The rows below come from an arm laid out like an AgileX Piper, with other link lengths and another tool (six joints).
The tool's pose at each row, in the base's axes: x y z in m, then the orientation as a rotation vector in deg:
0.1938 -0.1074 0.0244 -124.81 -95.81 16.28
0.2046 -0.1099 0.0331 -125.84 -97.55 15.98
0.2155 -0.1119 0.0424 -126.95 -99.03 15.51
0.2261 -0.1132 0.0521 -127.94 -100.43 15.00
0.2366 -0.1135 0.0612 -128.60 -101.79 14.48
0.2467 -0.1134 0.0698 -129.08 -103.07 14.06
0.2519 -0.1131 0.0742 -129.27 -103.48 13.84
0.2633 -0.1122 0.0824 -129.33 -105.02 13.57
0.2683 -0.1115 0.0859 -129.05 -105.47 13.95
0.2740 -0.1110 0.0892 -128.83 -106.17 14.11
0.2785 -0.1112 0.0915 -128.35 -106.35 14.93
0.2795 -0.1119 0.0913 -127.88 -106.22 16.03
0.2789 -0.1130 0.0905 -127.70 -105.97 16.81
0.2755 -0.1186 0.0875 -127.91 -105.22 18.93
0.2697 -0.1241 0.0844 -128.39 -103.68 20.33
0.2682 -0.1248 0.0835 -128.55 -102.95 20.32
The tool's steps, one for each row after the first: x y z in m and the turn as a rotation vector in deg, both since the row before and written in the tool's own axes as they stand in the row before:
0.0011 0.0065 -0.0125 -1.64 -0.96 -0.39
0.0014 0.0066 -0.0128 -1.63 -0.78 -0.24
0.0018 0.0064 -0.0128 -1.52 -0.68 -0.26
0.0026 0.0066 -0.0119 -1.29 -0.54 -0.39
0.0027 0.0066 -0.0112 -1.10 -0.50 -0.43
0.0016 0.0035 -0.0056 -0.41 -0.13 -0.13
0.0036 0.0081 -0.0109 -0.91 -0.55 -0.73
0.0018 0.0036 -0.0046 0.09 -0.31 -0.32
0.0017 0.0044 -0.0047 -0.16 -0.32 -0.42
0.0007 0.0037 -0.0034 0.51 -0.36 -0.25
-0.0005 0.0011 -0.0001 0.76 -0.39 -0.08
-0.0012 -0.0001 0.0009 0.52 -0.27 0.09
-0.0061 -0.0013 0.0036 1.01 -0.98 0.64
-0.0064 -0.0034 0.0046 0.99 -0.32 1.07
-0.0010 -0.0009 0.0013 0.28 0.27 0.41

